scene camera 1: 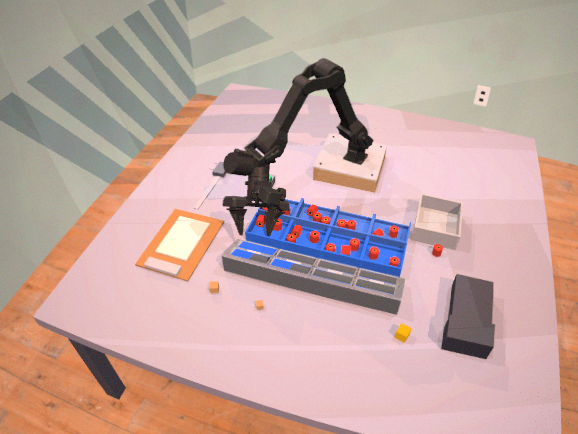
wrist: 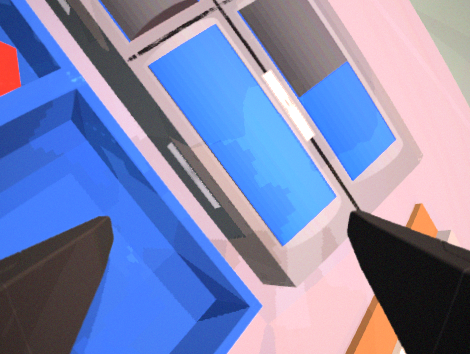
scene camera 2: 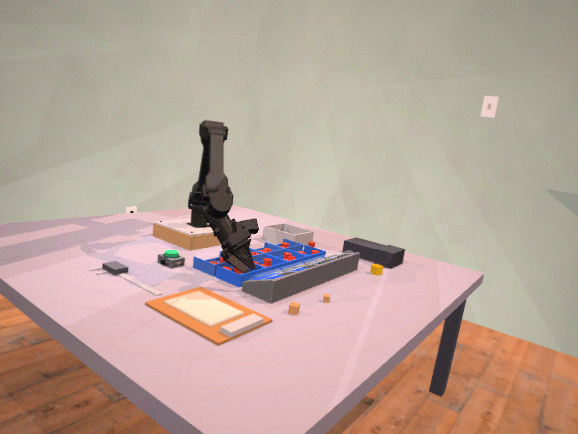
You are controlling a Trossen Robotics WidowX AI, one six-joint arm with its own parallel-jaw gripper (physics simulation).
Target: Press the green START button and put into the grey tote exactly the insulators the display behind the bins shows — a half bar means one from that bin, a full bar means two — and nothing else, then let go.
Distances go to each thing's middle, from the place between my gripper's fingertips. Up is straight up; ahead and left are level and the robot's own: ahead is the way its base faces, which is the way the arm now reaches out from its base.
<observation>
I see the grey tote [scene camera 1: 438,220] 430 mm to the left of my hand, 310 mm behind it and 10 mm below it. Also, from my hand: dark box [scene camera 1: 469,330]: 590 mm to the left, 30 mm behind, 10 mm below.
</observation>
